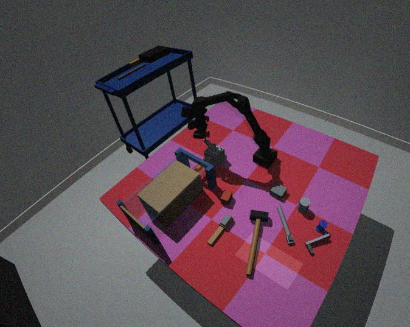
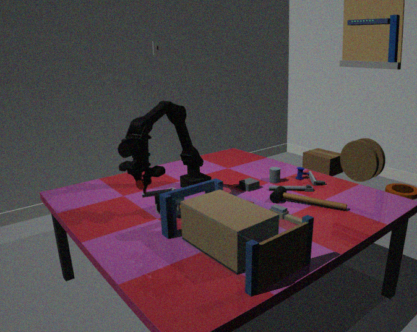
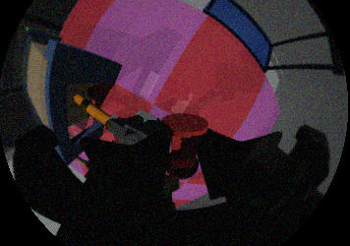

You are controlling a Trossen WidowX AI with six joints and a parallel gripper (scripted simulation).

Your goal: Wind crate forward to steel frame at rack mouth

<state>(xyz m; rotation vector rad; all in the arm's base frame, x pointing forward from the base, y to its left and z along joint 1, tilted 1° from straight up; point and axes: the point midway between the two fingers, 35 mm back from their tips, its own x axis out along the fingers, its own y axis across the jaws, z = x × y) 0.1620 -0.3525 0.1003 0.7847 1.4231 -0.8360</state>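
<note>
Now: gripper tip 50 mm to the right of the red-knobbed winch handle, 20 mm above it and 10 mm short of it. Round my gripper tip: frame (190 mm ahead, 110 mm to the left, 20 mm below); then red knob (10 mm to the left, 10 mm behind, 10 mm above); then grey winch (100 mm to the left, 90 mm below, 10 mm ahead).
</note>
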